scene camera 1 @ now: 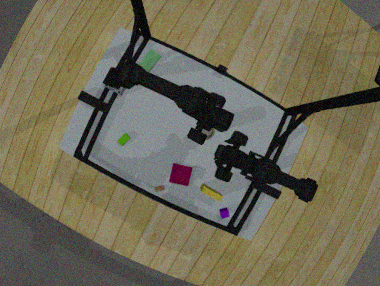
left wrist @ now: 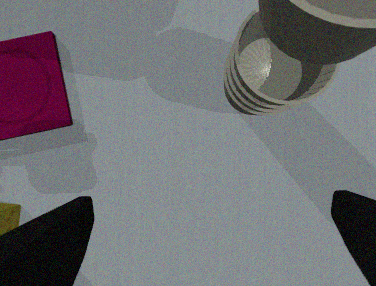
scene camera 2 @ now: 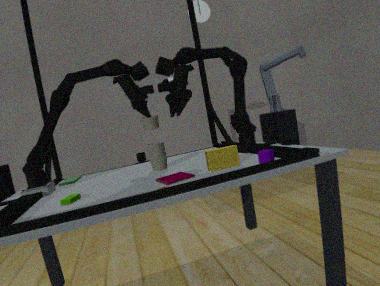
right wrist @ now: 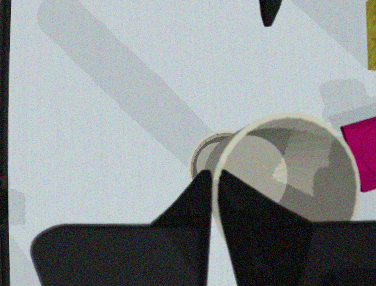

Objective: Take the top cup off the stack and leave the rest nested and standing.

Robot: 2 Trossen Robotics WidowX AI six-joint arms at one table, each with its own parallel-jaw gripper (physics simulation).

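Frame: origin at the left arm's base, x ahead, y left, z up, level; centimetres.
Seen in the pictures: left gripper, fingertip midpoint: (left wrist: pixel 212 204) (scene camera 2: pixel 174 116) (right wrist: pixel 343 16); right gripper, fingertip midpoint: (right wrist: pixel 212 178); left arm's base, link origin: (scene camera 2: pixel 248 145); right arm's base, link origin: (scene camera 2: pixel 38 185).
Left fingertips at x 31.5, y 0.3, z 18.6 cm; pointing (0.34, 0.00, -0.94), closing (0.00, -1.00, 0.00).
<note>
Offsets run from my left fingertips to a thing's top centre. "spot": to the spot under its first point.
The top cup @[dx +9.2, dy -5.5, dz +2.6 cm] (scene camera 2: pixel 150 122) (left wrist: pixel 300 42) (right wrist: pixel 325 165), beige and upright, hangs above the stack with a gap between them. The remaining stack of nested beige cups @[dx +8.8, dy -6.3, dz -9.4 cm] (scene camera 2: pixel 157 157) (left wrist: pixel 257 65) (right wrist: pixel 201 156) stands upright on the table; several rims show in the left wrist view. My right gripper (scene camera 2: pixel 148 115) (right wrist: pixel 212 178) is shut on the near wall of the top cup, one finger inside and one outside. My left gripper (scene camera 2: pixel 175 114) (left wrist: pixel 212 204) is open and empty, beside the cup, to its right in scene camera 2. In scene camera 1 the arms hide most of the cups.
A magenta square @[spot: dx +9.2, dy +18.4, dz -19.9 cm] (scene camera 1: pixel 180 174) (scene camera 2: pixel 175 178) (left wrist: pixel 30 85) lies near the stack. A yellow block @[dx -8.4, dy +20.3, dz -13.7 cm] (scene camera 1: pixel 211 192) (scene camera 2: pixel 223 158), a purple cube @[dx -20.6, dy +28.4, dz -16.7 cm] (scene camera 1: pixel 224 213) (scene camera 2: pixel 266 156) and a small brown block @[dx +15.8, dy +29.5, dz -19.9 cm] (scene camera 1: pixel 159 188) are near the table edge. A green block @[dx +42.5, dy +14.0, dz -19.2 cm] (scene camera 1: pixel 124 139) (scene camera 2: pixel 70 199) and pale green pad @[dx +48.1, dy -27.8, dz -19.7 cm] (scene camera 1: pixel 150 60) lie farther left.
</note>
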